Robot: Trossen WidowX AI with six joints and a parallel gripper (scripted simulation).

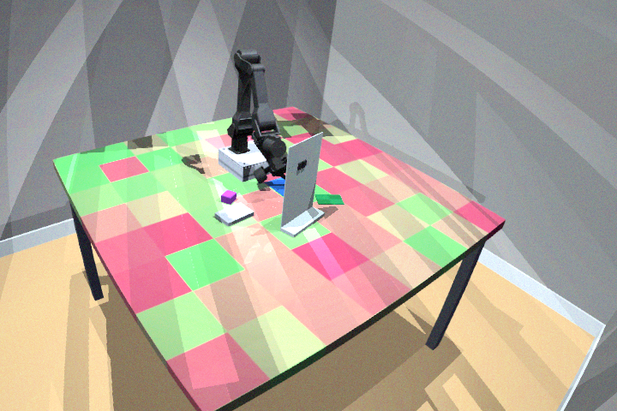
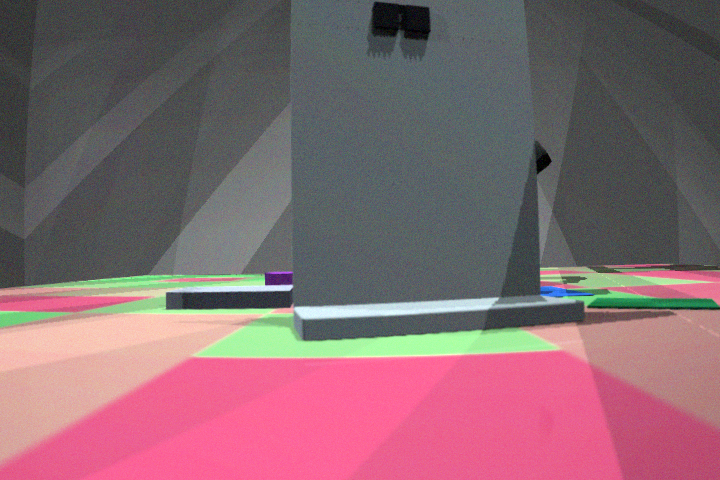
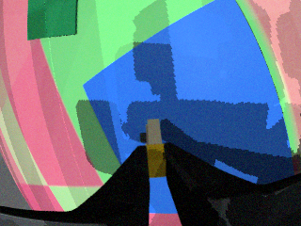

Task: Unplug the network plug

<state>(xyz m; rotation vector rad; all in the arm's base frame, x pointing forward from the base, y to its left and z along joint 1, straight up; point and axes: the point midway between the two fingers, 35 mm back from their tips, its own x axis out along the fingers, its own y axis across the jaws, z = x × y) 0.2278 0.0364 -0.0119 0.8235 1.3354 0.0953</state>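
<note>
The network plug lies right at my gripper tip. The rest, counted from my gripper tip: grey panel 180 mm ahead, 130 mm to the right, 100 mm above; then flat green patch 150 mm ahead, 50 mm to the left, 20 mm below; then blue marked square 20 mm below.
</note>
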